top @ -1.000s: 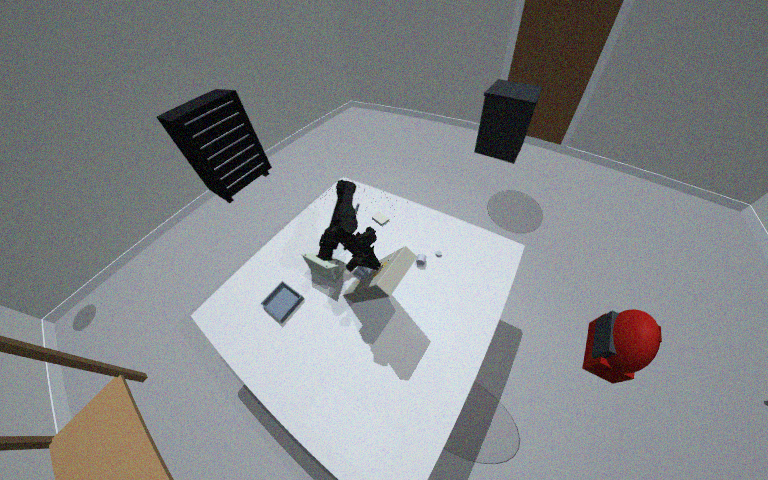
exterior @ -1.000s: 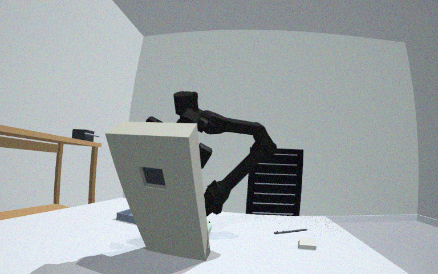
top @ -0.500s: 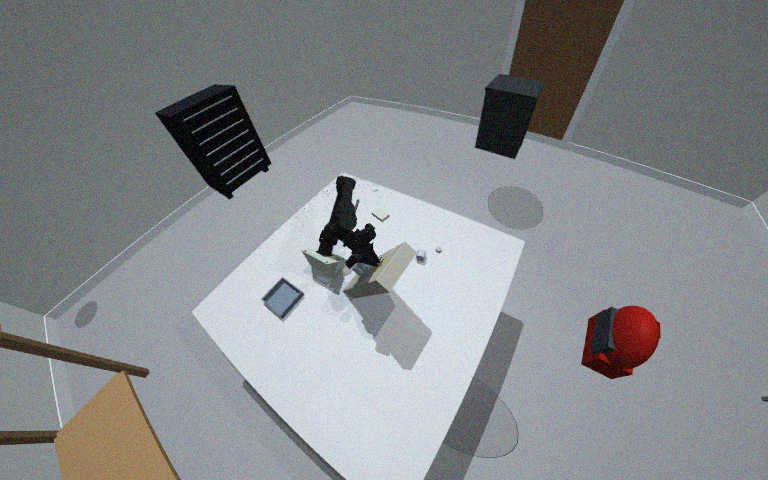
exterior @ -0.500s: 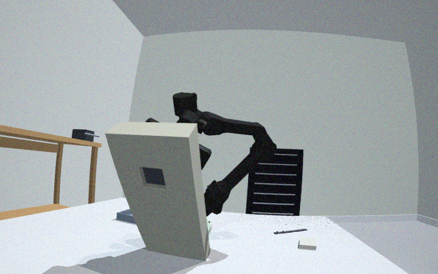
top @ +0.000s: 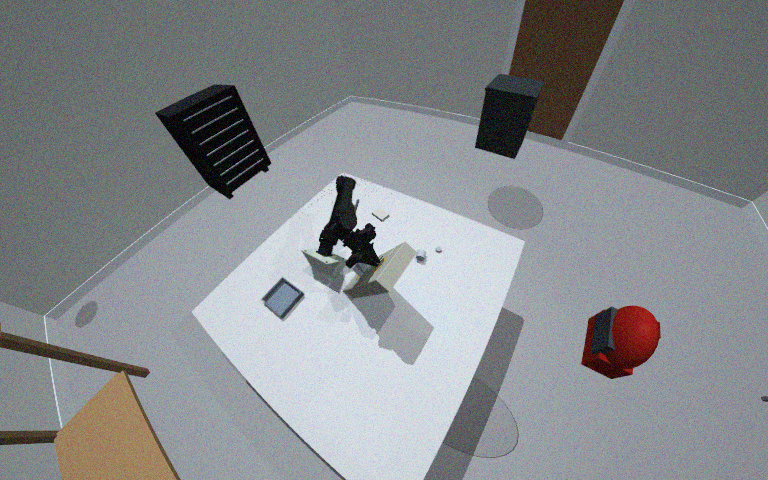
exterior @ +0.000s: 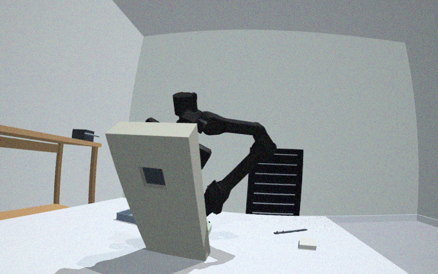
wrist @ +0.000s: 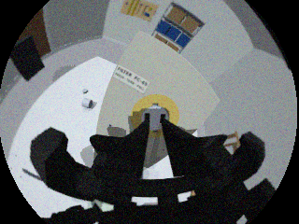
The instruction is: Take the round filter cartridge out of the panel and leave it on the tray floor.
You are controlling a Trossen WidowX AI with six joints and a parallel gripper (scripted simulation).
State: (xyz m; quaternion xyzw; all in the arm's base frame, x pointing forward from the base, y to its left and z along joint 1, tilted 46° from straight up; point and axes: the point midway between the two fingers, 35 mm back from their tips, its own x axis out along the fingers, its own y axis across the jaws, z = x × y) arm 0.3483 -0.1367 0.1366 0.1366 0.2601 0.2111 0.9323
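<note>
The round filter cartridge lies 20 mm ahead of my gripper tip and 10 mm below it. From my gripper tip the other things lie so: grey tray (410 mm behind, 290 mm to the right, 270 mm below); small pale block (310 mm behind, 420 mm to the left, 270 mm below).
</note>
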